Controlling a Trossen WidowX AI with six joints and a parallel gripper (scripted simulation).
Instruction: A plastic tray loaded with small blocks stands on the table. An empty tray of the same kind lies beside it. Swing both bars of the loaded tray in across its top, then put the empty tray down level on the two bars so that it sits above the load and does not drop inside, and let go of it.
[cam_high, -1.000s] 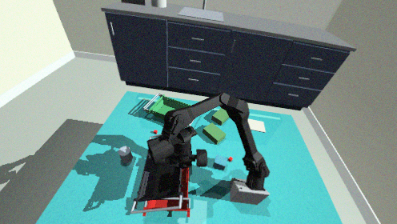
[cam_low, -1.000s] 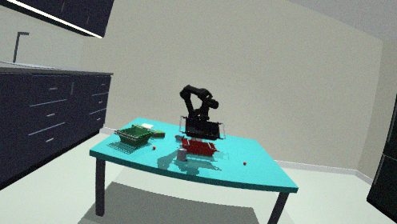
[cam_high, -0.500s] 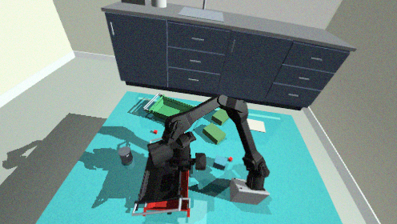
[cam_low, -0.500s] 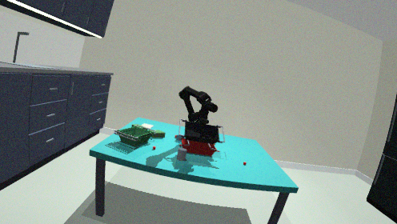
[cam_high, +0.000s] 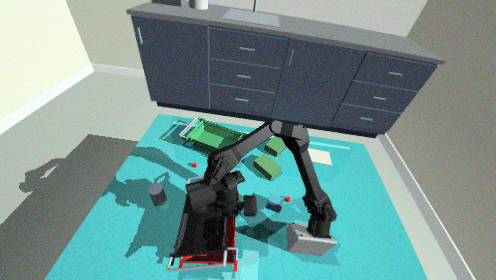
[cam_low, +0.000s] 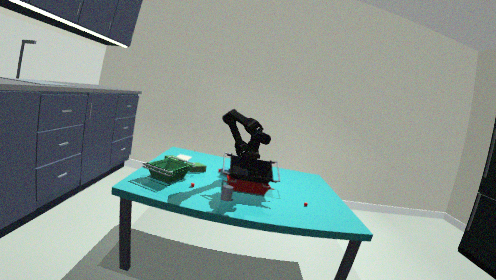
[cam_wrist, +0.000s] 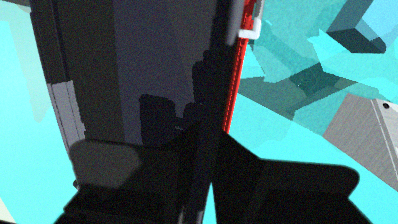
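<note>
The black tray lies 70 mm ahead of my gripper tip. Round my gripper tip: light blue block: 210 mm behind, 120 mm to the right, 110 mm below; then white flat plate: 480 mm behind, 430 mm to the right, 130 mm below.
</note>
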